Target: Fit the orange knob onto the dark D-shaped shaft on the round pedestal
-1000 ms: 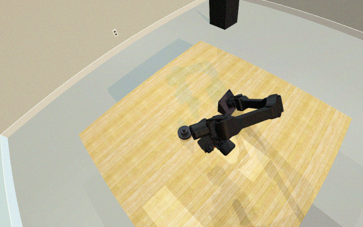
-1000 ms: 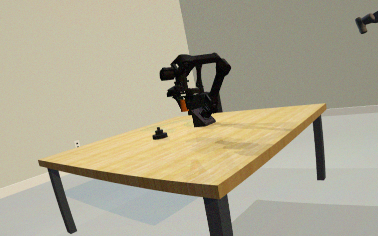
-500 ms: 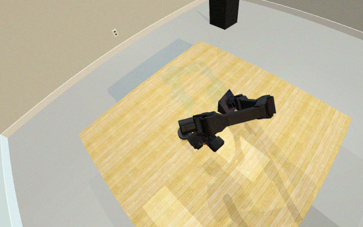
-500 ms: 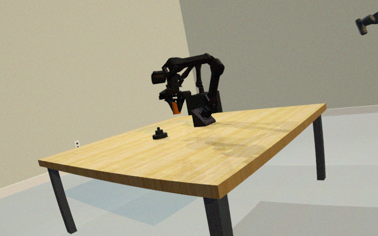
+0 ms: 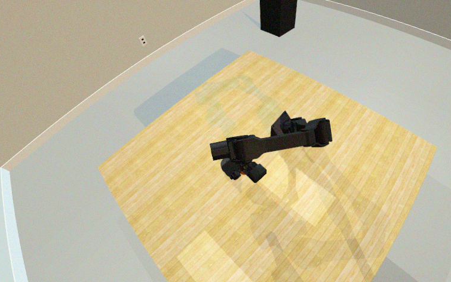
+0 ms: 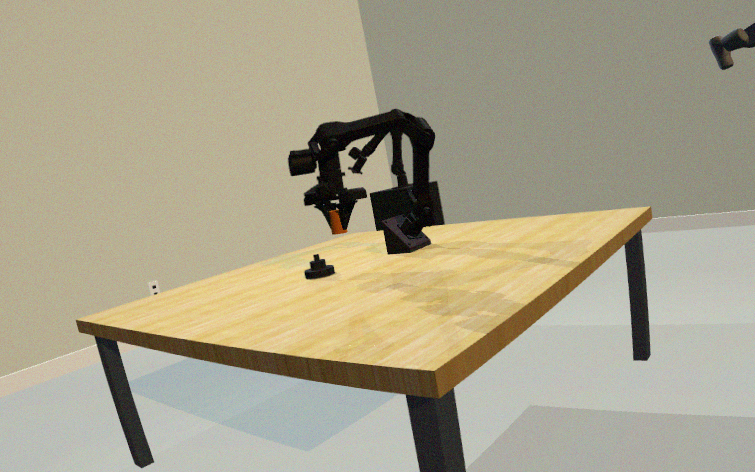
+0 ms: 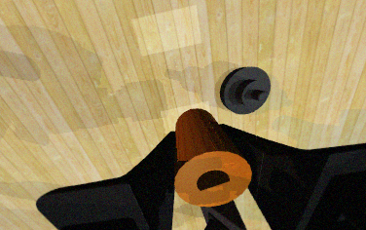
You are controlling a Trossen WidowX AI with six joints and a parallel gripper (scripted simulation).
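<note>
My gripper tip is 11 cm to the left of the dark round pedestal and 9 cm above it. From my gripper tip the other things lie so: orange knob: 2 cm above.
</note>
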